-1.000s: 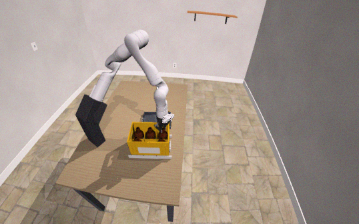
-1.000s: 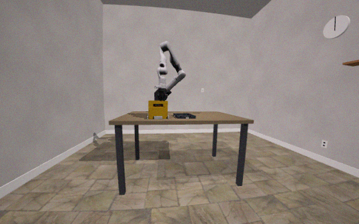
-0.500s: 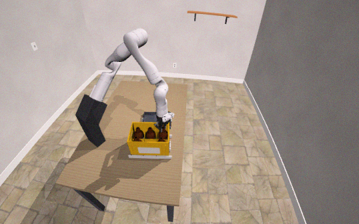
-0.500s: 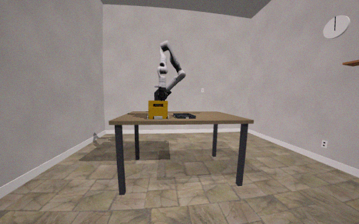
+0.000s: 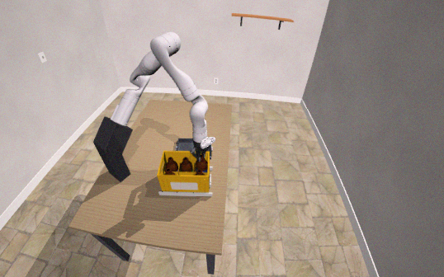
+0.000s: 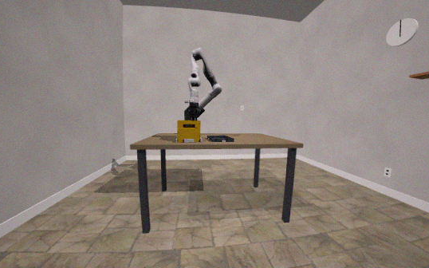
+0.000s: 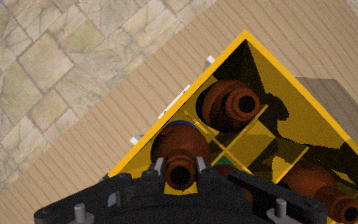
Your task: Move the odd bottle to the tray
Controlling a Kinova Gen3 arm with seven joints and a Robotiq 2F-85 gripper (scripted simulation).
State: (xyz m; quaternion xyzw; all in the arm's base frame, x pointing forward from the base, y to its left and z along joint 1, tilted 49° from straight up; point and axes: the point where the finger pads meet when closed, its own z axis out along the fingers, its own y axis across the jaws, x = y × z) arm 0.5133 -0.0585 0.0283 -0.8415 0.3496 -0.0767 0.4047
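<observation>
The yellow crate lies 8 cm behind my hand, 6 cm to the right of it and 10 cm below it. Also, from my hand: dark grey tray: 11 cm behind, 23 cm to the left, 17 cm below.
</observation>
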